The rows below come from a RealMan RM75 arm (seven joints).
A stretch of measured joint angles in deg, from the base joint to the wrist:
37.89, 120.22, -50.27, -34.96, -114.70, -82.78, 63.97
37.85, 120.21, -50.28, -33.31, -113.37, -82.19, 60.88
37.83, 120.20, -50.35, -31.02, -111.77, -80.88, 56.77
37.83, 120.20, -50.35, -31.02, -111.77, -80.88, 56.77
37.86, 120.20, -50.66, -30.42, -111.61, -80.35, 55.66
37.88, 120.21, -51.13, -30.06, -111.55, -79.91, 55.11
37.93, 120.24, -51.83, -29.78, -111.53, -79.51, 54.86
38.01, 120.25, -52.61, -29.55, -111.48, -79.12, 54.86
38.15, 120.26, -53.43, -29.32, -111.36, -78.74, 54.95
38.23, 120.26, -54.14, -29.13, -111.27, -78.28, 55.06
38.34, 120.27, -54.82, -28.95, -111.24, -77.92, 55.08
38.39, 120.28, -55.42, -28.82, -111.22, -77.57, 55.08
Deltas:
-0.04, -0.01, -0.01, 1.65, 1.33, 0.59, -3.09
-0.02, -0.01, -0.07, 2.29, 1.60, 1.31, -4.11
0.00, 0.00, 0.00, 0.00, 0.00, 0.00, 0.00
0.03, 0.00, -0.31, 0.60, 0.16, 0.53, -1.11
0.02, 0.01, -0.47, 0.36, 0.06, 0.44, -0.55
0.05, 0.03, -0.70, 0.28, 0.02, 0.40, -0.25
0.08, 0.01, -0.78, 0.23, 0.05, 0.39, 0.00
0.14, 0.01, -0.82, 0.23, 0.12, 0.38, 0.09
0.08, 0.00, -0.71, 0.19, 0.09, 0.46, 0.11
0.11, 0.01, -0.68, 0.18, 0.03, 0.36, 0.02
0.05, 0.01, -0.60, 0.13, 0.02, 0.35, 0.00

